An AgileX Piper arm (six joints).
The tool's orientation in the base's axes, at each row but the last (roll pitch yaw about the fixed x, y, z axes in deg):
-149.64 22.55 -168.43
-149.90 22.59 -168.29
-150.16 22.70 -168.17
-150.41 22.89 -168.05
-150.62 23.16 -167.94
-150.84 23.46 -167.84
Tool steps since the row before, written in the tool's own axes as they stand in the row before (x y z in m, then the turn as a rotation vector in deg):
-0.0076 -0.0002 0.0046 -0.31 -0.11 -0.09
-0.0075 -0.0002 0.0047 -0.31 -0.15 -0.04
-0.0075 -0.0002 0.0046 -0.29 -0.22 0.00
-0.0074 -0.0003 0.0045 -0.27 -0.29 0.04
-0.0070 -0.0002 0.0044 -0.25 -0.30 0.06
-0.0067 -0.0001 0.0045 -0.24 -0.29 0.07
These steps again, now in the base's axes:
0.0088 -0.0007 -0.0007 0.24 0.00 0.24
0.0088 -0.0008 -0.0008 0.26 -0.06 0.22
0.0087 -0.0007 -0.0007 0.26 -0.14 0.21
0.0086 -0.0007 -0.0006 0.26 -0.22 0.20
0.0082 -0.0006 -0.0007 0.25 -0.24 0.19
0.0080 -0.0006 -0.0009 0.24 -0.24 0.17

